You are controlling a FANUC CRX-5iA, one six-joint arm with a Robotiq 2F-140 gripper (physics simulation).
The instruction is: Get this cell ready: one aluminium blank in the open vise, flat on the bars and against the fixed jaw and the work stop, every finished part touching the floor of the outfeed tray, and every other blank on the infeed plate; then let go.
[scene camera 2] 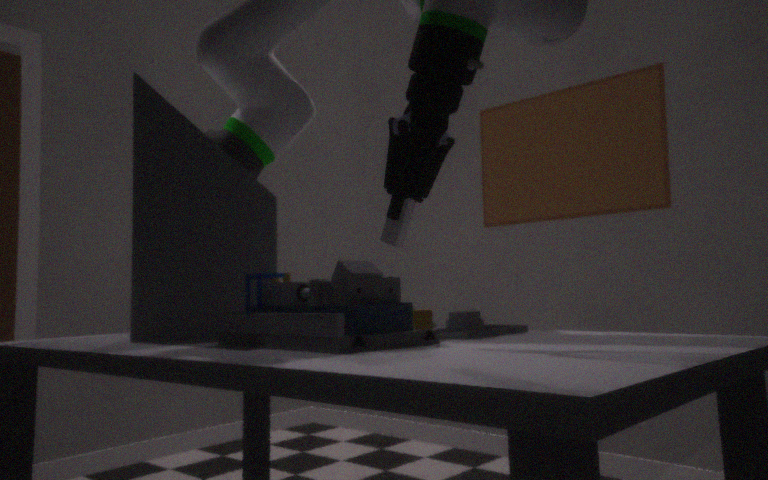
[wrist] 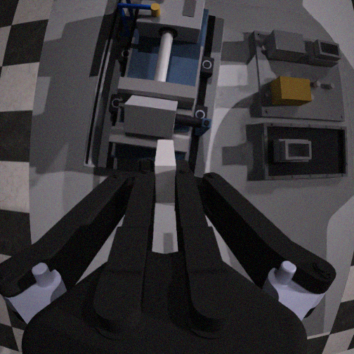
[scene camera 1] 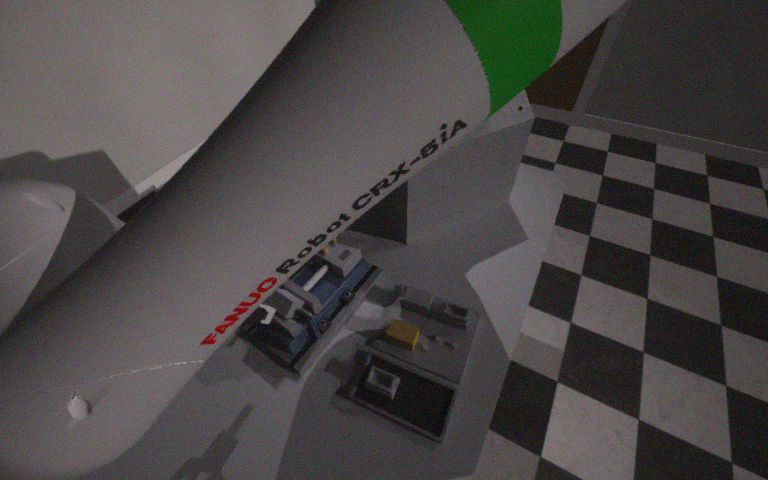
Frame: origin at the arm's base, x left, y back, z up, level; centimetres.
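Seen in the pictures: gripper, fingertip midpoint: (scene camera 2: 390, 244) (scene camera 1: 269, 315); arm's base at its link origin: (scene camera 2: 224, 168).
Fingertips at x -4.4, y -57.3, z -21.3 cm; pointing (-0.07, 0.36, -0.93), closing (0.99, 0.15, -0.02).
Pixels of each thing's top centre, then the offset from my fingertips to it.
- blue vise at its top centre: (scene camera 2: 324, 278) (scene camera 1: 306, 277) dx -3.1, dy +11.8, dz -4.5 cm
- grey aluminium blank at its top centre: (scene camera 2: 356, 260) (scene camera 1: 281, 296) dx -2.6, dy +4.7, dz -2.1 cm
- infeed plate at its top centre: (scene camera 1: 428, 328) dx +23.1, dy +20.2, dz -13.6 cm
- yellow block at its top centre: (scene camera 2: 413, 310) (scene camera 1: 402, 330) dx +19.5, dy +15.2, dz -10.0 cm
- grey blank at its top centre: (scene camera 1: 418, 296) dx +17.9, dy +24.0, dz -10.0 cm
- pocketed part at its top centre: (scene camera 1: 456, 310) dx +26.6, dy +25.7, dz -10.1 cm
- pocketed finished part at its top centre: (scene camera 2: 464, 311) (scene camera 1: 381, 378) dx +21.4, dy +4.9, dz -10.3 cm
My gripper (wrist: 165, 154) (scene camera 2: 394, 230) is shut and empty, with its pale finger pads together. It hangs well above the near end of the blue vise (wrist: 182, 67) (scene camera 1: 334, 290) (scene camera 2: 382, 316). A grey aluminium blank (wrist: 150, 116) (scene camera 1: 281, 302) sits between the vise jaws; I cannot tell whether it lies flat. To the right, the infeed plate (wrist: 302, 110) (scene camera 1: 444, 354) carries a yellow block (wrist: 291, 90) (scene camera 1: 402, 333), a grey blank (wrist: 286, 43) (scene camera 1: 417, 300) and a pocketed part (wrist: 327, 49) (scene camera 1: 455, 311). The dark outfeed tray (wrist: 326, 154) (scene camera 1: 425, 410) holds one pocketed finished part (wrist: 293, 150) (scene camera 1: 382, 381).
The robot's white arm (scene camera 1: 311, 143) hides much of scene camera 1. A blue work stop with a yellow knob (wrist: 154, 8) stands at the far end of the vise. A dark pedestal (scene camera 2: 196, 238) rises at the left. The table edge (scene camera 2: 430, 395) drops to a checkered floor.
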